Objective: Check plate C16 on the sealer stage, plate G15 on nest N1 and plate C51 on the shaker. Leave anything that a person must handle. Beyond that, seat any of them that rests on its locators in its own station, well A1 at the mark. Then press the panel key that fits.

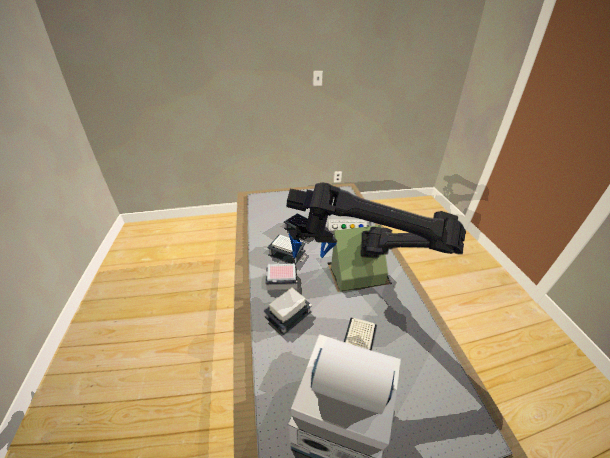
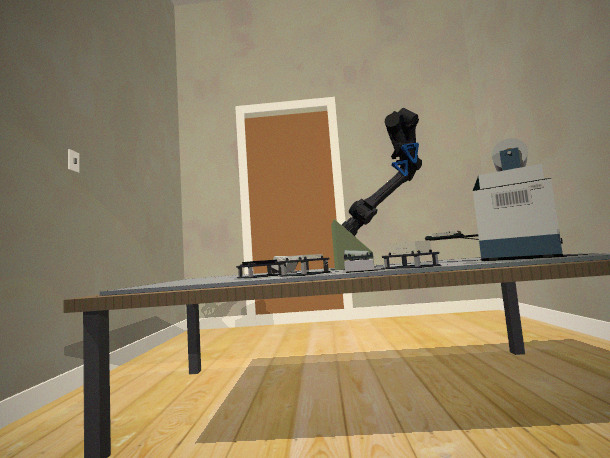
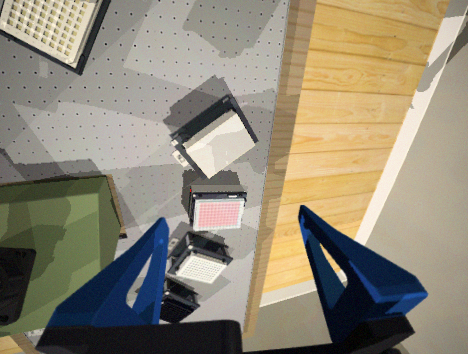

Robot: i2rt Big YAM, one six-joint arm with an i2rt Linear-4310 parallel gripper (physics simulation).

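My gripper (image 1: 310,257) (image 2: 409,168) (image 3: 232,217) is open and empty, high above the table. A cream plate (image 1: 361,332) (image 3: 47,25) (image 2: 445,234) lies on the dark stage at the white sealer (image 1: 350,417) (image 2: 517,217). A pink-welled plate (image 1: 281,272) (image 3: 218,214) lies on a grey box-shaped shaker (image 1: 283,287) (image 3: 217,188) (image 2: 359,265). A thick cream plate (image 1: 287,305) (image 3: 220,145), a white plate (image 1: 283,243) (image 3: 201,266) and a black plate (image 1: 298,220) (image 3: 172,309) are each on dark post nests. Labels, well marks and exact seating are too small to tell.
A key panel (image 1: 347,220) with white, green, yellow and blue keys stands behind the green arm base (image 1: 357,272) (image 3: 60,210) (image 2: 342,250). The sealer's large roll (image 1: 352,375) rises at the near end. The plates stand along one long table edge (image 3: 276,150).
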